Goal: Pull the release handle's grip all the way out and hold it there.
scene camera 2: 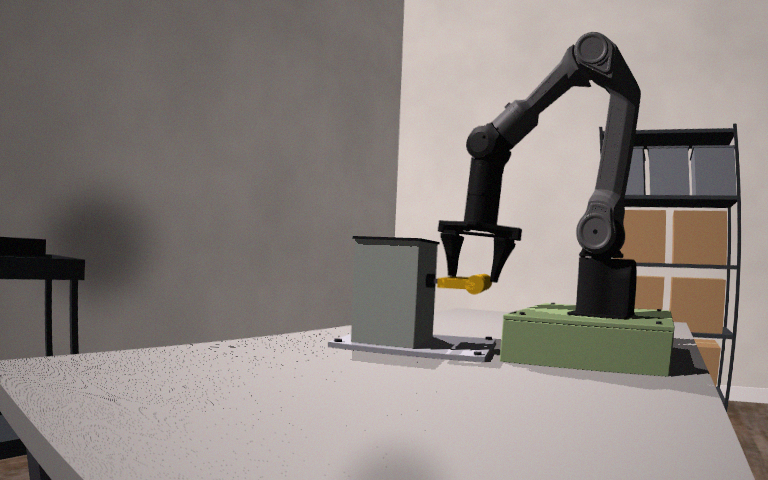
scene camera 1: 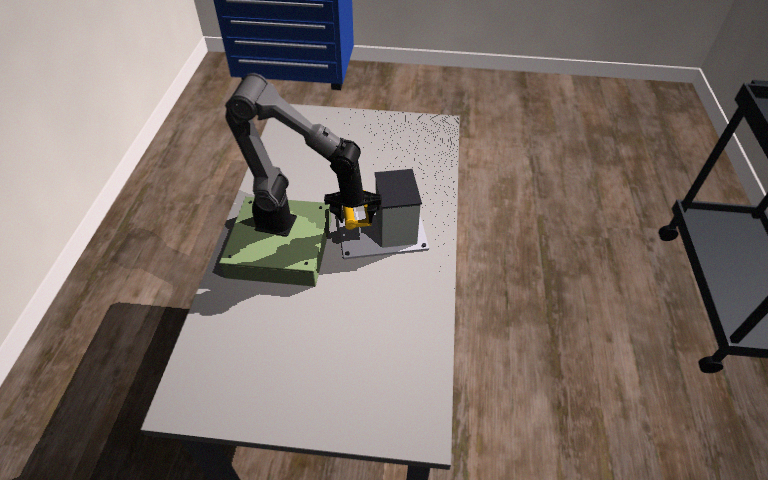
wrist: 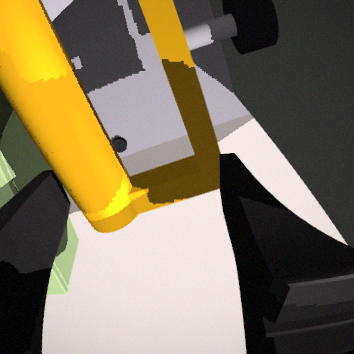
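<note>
The release handle is a yellow frame with a thick round grip (scene camera 1: pixel 349 218) (scene camera 2: pixel 479 284) (wrist: pixel 65 115). It stands out sideways from a grey housing (scene camera 1: pixel 399 227) (scene camera 2: pixel 386 289) with a dark lid. In the wrist view a short metal rod (wrist: pixel 200 37) joins the frame's thin back bar to a black collar (wrist: pixel 255 25). My gripper (scene camera 1: pixel 356 219) (scene camera 2: pixel 474 277) (wrist: pixel 137 180) is open and points down over the handle. One finger is on the arm-base side of the grip. The other is on the housing side, close to the thin back bar. Whether either finger touches the handle is unclear.
The housing stands on a light metal plate (scene camera 1: pixel 367 247) (scene camera 2: pixel 396 351) on the table (scene camera 1: pixel 317 362) (scene camera 2: pixel 481 418). The arm's green base block (scene camera 1: pixel 269 271) (scene camera 2: pixel 583 345) is beside the plate. A blue drawer cabinet (scene camera 1: pixel 283 33) stands behind the table.
</note>
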